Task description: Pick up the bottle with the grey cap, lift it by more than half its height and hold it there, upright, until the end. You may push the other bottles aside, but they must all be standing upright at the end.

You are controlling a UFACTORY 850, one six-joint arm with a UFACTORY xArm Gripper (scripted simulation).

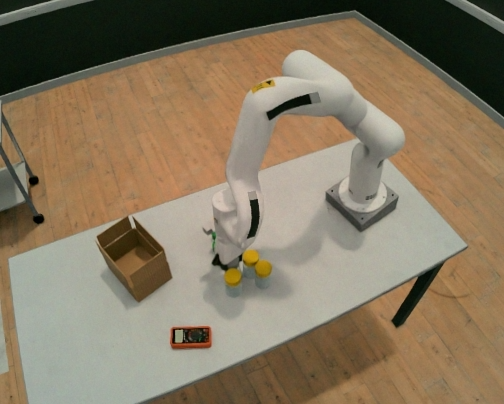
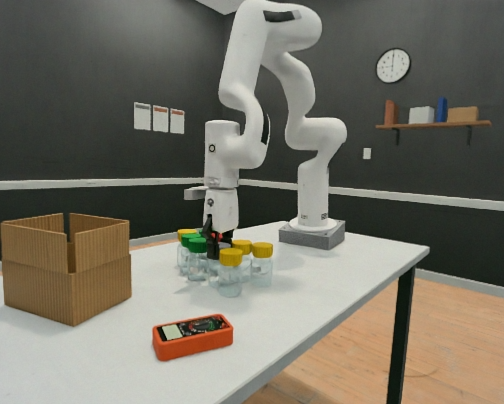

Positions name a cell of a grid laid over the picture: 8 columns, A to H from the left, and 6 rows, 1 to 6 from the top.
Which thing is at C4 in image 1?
A cardboard box.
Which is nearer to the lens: the cardboard box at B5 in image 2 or the yellow-capped bottle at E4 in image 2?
The cardboard box.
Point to an orange multimeter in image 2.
C6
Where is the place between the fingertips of my gripper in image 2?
D4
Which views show the cardboard box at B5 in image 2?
Image 1 and image 2: all of them.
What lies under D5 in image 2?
A yellow-capped bottle.
